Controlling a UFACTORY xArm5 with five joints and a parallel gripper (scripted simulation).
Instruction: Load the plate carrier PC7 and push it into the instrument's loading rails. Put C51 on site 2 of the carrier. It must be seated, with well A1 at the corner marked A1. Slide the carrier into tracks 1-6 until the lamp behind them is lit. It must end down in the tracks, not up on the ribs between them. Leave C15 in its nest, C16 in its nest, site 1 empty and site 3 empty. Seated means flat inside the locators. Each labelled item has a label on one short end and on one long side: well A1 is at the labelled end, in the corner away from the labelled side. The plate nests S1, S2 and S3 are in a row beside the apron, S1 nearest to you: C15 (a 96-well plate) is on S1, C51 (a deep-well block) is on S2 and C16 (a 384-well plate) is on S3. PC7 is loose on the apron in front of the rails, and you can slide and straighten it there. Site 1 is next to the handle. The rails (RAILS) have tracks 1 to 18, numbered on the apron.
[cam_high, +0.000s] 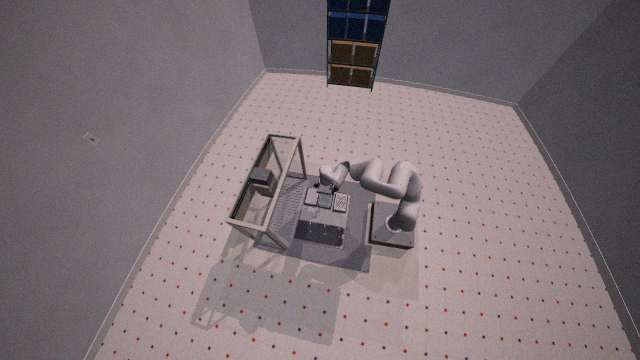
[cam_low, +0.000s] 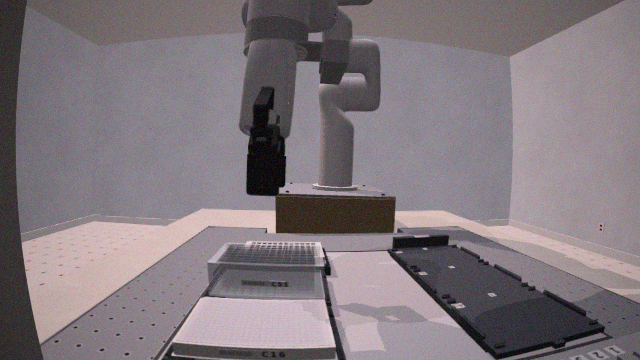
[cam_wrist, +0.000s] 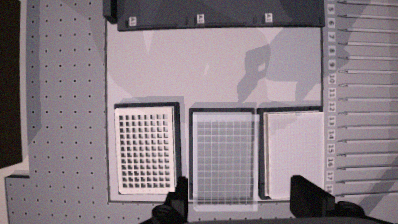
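My hand is 130 mm above the nest S2. The rest, counted from my hand: instrument frame post (460 mm ahead, 330 mm to the left, 110 mm above); plate carrier PC7 (50 mm ahead, 260 mm to the left, 120 mm below).
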